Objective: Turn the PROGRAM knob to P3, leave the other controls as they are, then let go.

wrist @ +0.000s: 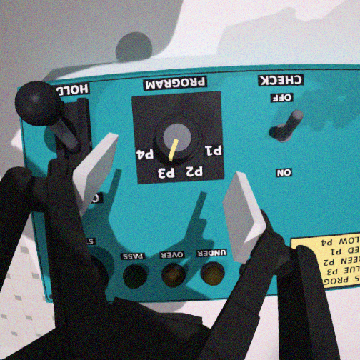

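Note:
The PROGRAM knob (177,138) is a round grey-topped dial on a dark square plate (210,107) of the teal panel (245,150). Its yellow pointer line (173,150) points at the P3 label (166,172). The labels P4, P2 and P1 stand around it, upside down in this view. My gripper (172,169) is open, with one pale pad on the left and one on the right. The pads are apart from the knob, and nothing is between them.
A black ball-topped HOLD lever (38,103) stands at the left, close to the left finger. The CHECK toggle (288,126) leans toward OFF at the right. PASS (135,276), OVER (173,275) and UNDER (212,273) lamps lie below. A yellow note (330,262) is at lower right.

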